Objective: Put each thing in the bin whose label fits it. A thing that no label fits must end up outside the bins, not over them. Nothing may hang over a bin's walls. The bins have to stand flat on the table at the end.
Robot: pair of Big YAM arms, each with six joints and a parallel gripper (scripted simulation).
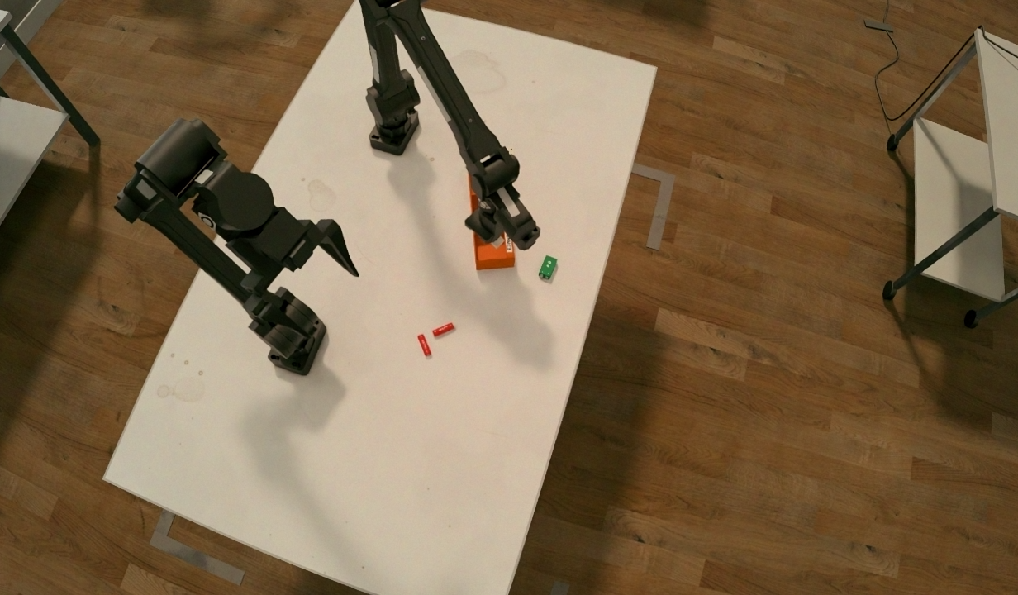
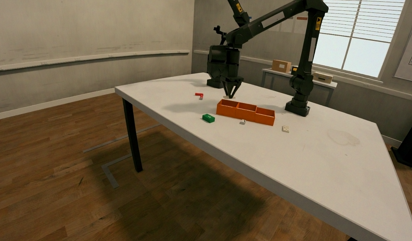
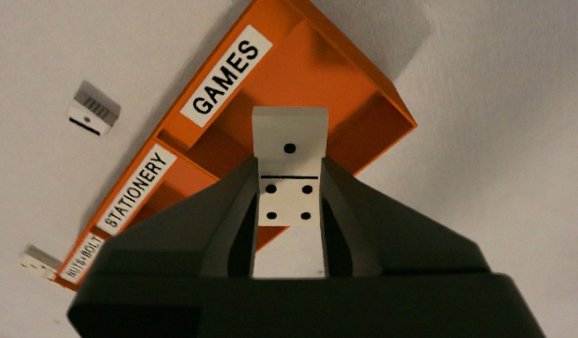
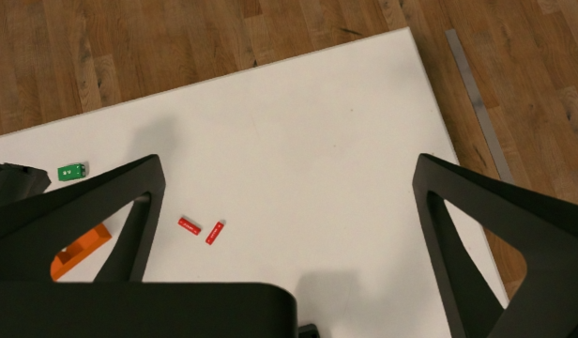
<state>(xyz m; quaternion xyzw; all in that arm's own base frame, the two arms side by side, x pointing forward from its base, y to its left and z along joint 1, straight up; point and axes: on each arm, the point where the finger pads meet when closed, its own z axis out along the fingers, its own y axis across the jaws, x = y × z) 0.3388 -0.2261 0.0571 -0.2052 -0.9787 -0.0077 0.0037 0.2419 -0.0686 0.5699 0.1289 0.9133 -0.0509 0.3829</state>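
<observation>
My left hand is 80 mm to the right of the orange three-compartment bin, 60 mm above it and 30 mm past it. The rest, counted from my left hand: white sharpener-like block 110 mm to the left, 70 mm below, 40 mm ahead.
</observation>
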